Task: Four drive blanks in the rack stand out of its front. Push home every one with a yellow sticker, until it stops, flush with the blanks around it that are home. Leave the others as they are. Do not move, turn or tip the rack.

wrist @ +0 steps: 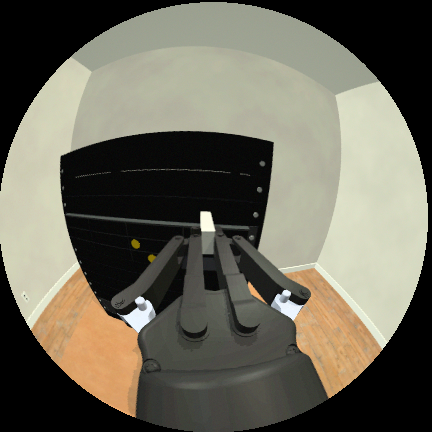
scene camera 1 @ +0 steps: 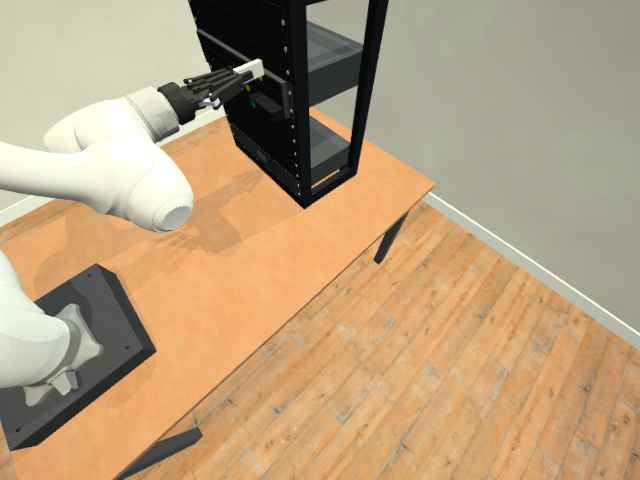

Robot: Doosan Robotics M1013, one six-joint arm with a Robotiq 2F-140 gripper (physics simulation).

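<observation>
The black rack (scene camera 1: 298,129) (wrist: 165,152) stands upright on the table. My gripper (scene camera 1: 242,76) (wrist: 204,220) is shut on a white block (scene camera 1: 252,68) (wrist: 207,222), whose far end is in front of the rack's bay, near its right side. In the scene view one yellow sticker (scene camera 1: 247,87) shows below the fingers and another yellow sticker (scene camera 1: 261,78) beside the block's tip. In the wrist view two yellow stickers (wrist: 135,244) (wrist: 152,258) show left of the fingers. A dark blank (scene camera 1: 269,107) with a green sticker (scene camera 1: 253,103) stands out below the block. Contact and the depth of the yellow-stickered blanks cannot be told.
A grey lip (scene camera 1: 232,50) (wrist: 130,219) runs across the rack above the blanks. The orange table (scene camera 1: 268,258) (wrist: 90,360) bears the rack and the arm's dark base plate (scene camera 1: 111,330). Pale walls stand behind and beside the rack.
</observation>
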